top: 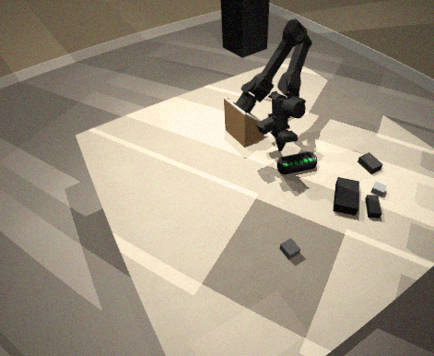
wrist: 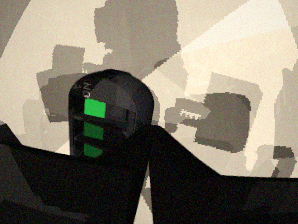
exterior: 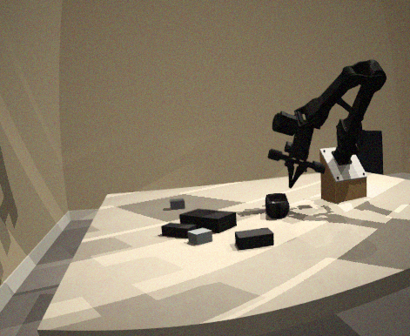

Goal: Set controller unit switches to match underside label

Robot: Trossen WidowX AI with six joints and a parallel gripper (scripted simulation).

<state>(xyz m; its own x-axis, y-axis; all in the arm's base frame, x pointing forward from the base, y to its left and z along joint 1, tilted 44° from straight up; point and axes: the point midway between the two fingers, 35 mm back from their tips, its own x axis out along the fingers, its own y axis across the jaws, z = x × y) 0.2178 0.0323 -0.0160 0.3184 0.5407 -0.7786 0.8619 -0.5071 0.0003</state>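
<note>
The black block is 280 mm ahead of my gripper tip, 60 mm to the left of it and 40 mm below it.
</note>
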